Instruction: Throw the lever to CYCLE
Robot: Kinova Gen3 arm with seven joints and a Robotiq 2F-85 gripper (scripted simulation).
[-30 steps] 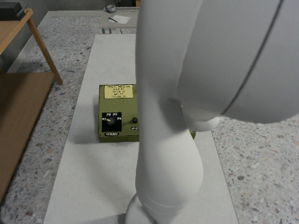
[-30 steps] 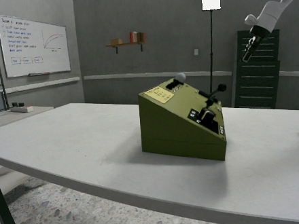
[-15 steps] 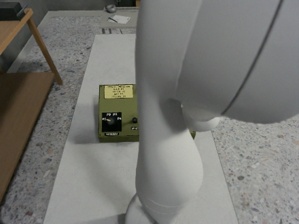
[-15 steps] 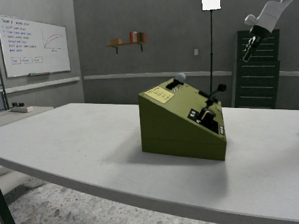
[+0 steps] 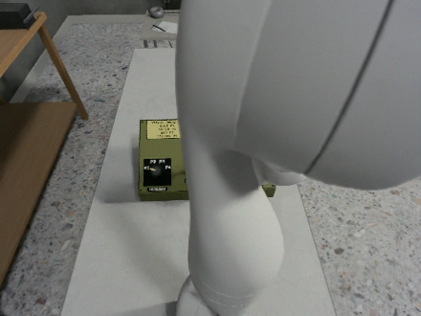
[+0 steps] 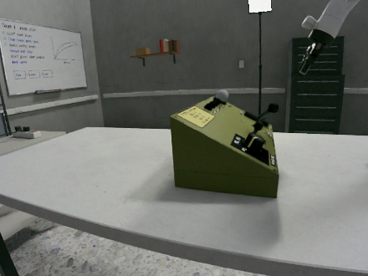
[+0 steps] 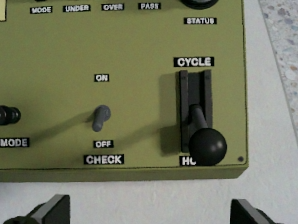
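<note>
Right now my hand is 13 cm short of the black ball-topped lever, 6 cm to the left of it and 16 cm above it. Also, from my hand: black rotary selector (14 cm ahead, 31 cm to the left, 17 cm below); mode button (14 cm ahead, 18 cm to the left, 17 cm below); grey check toggle (14 cm ahead, 6 cm to the left, 17 cm below).
</note>
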